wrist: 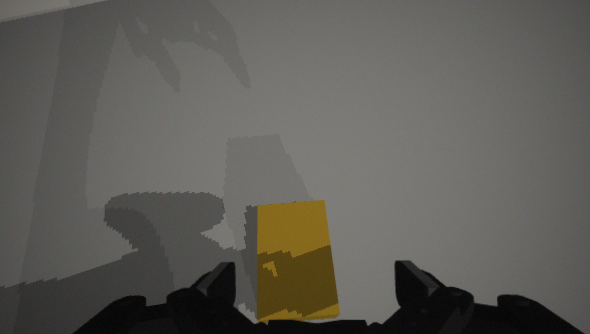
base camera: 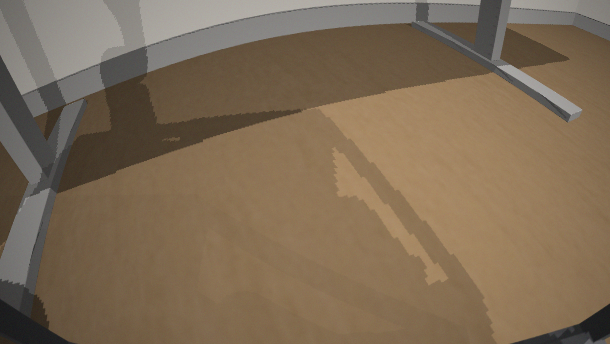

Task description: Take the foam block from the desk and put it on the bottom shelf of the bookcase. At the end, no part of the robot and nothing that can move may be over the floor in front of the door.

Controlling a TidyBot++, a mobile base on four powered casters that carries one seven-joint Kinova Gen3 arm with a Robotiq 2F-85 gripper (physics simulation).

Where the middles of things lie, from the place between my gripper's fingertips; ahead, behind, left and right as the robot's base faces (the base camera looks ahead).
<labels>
Right now the yellow foam block [wrist: 295,274] is 3 cm ahead of my hand, 2 cm to the left of it and 9 cm below it.
</labels>
